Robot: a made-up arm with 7 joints.
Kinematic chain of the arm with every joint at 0, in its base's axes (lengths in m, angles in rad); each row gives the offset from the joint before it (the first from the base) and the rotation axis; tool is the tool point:
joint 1: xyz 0 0.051 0 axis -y
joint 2: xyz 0 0.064 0 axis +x
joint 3: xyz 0 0 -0.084 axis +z
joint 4: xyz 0 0 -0.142 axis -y
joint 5: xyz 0 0 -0.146 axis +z
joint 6: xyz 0 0 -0.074 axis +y
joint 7: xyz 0 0 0 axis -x
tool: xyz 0 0 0
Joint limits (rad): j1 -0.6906..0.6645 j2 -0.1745..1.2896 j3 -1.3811..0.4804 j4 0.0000..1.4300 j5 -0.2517..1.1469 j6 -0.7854..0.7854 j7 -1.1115..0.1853
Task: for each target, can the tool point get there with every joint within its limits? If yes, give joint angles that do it. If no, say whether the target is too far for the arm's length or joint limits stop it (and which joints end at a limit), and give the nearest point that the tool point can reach.
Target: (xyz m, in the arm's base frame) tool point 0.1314 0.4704 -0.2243
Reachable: yes | joints 0.2785 1.0097 -0.3556 0.3190 0.0436 -0.1552 -0.6578
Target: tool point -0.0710 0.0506 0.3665
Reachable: no: joint limits stop it (at a limit: joint 1, joint 2, joint 3, joint 4) | nearest point 0.1364 0.3897 0.1391 | short by 0.458 m
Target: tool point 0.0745 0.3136 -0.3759
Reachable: yes | joints -0.0529 0.6122 -0.4953 0.5085 0.4072 -0.0452 -0.1784
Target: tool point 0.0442 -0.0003 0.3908
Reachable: no: joint limits stop it (at a limit: joint 1, joint 2, joint 3, joint 4) | nearest point 0.1364 0.3897 0.1391 | short by 0.473 m
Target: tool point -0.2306 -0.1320 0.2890
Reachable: no: joint limits stop it (at a limit: joint 1, joint 2, joint 3, joint 4) | nearest point -0.1058 -0.1403 -0.1925 | short by 0.498 m
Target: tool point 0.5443 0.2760 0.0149
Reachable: no: too far | nearest point 0.3262 0.2446 -0.0757 | short by 0.238 m
